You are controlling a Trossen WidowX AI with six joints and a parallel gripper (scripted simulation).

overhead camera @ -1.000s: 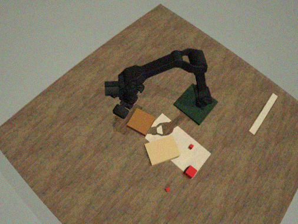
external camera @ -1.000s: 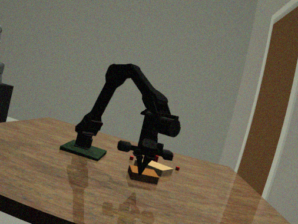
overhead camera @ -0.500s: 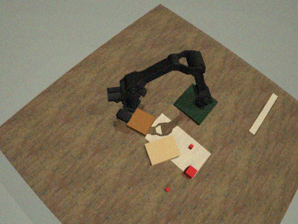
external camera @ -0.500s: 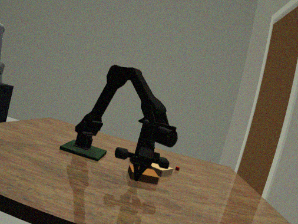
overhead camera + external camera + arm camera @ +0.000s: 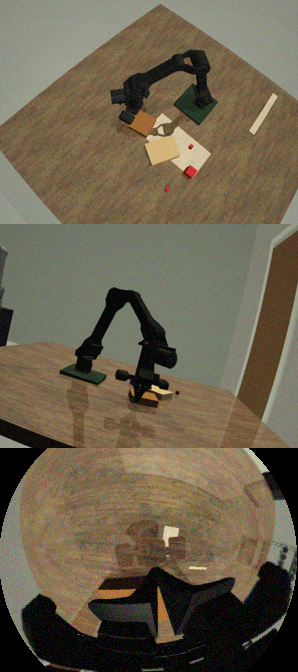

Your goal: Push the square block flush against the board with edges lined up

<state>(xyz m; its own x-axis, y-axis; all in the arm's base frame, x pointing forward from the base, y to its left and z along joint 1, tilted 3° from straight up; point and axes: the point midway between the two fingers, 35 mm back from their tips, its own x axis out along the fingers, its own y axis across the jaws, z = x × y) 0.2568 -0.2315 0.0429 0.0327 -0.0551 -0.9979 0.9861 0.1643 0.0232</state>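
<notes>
Now: gripper tip 70 mm to the right of the brown square block and 20 mm short of it. Also, from my gripper tip: tan board 220 mm to the left, 70 mm ahead, 10 mm above.
</notes>
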